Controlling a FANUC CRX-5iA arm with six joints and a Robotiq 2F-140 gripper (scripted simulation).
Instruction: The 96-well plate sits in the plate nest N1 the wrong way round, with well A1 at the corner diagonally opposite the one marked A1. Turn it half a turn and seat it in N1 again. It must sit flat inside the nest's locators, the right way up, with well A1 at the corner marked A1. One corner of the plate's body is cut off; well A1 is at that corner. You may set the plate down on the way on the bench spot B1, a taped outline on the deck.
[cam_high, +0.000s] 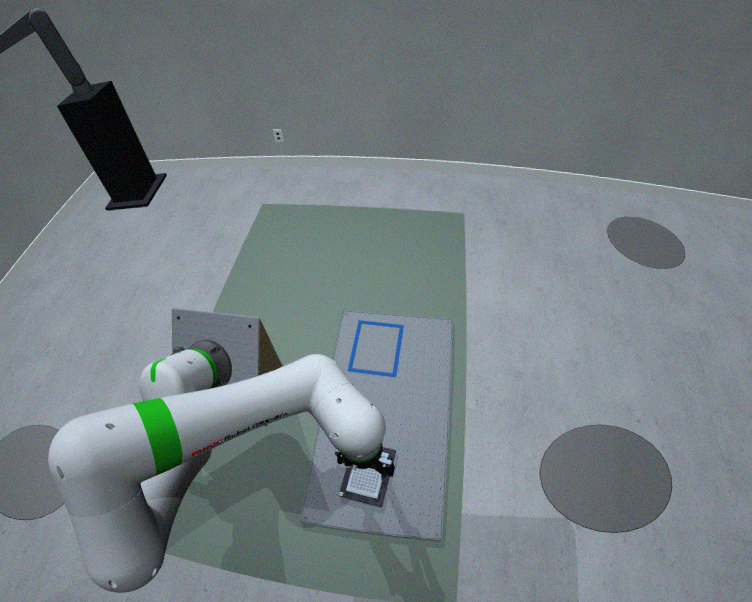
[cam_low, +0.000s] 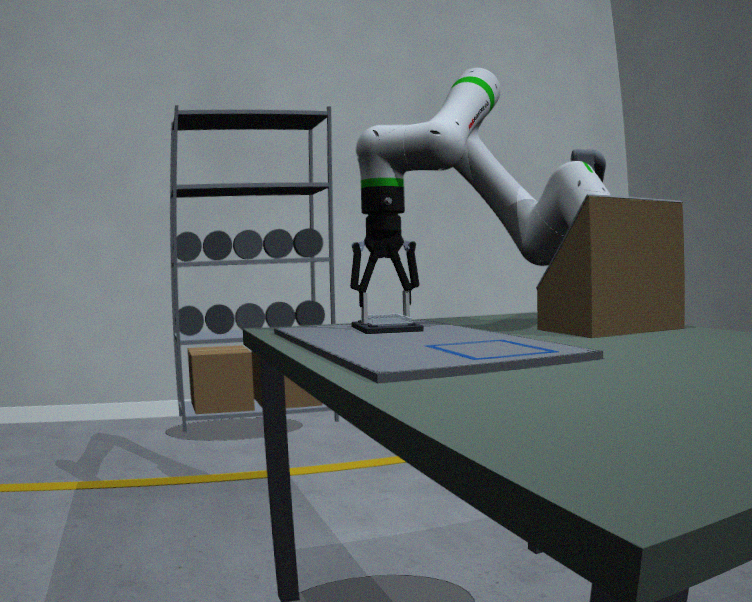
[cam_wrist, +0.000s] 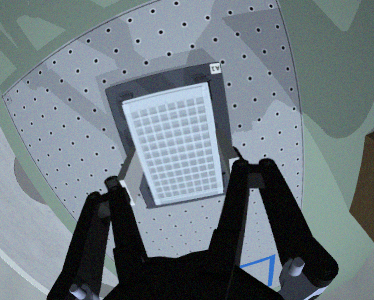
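The white 96-well plate is 2 cm below my hand. From my hand the other things lie so: dark plate nest N1: 4 cm below; white mark: 7 cm behind, 6 cm to the right, 3 cm below.
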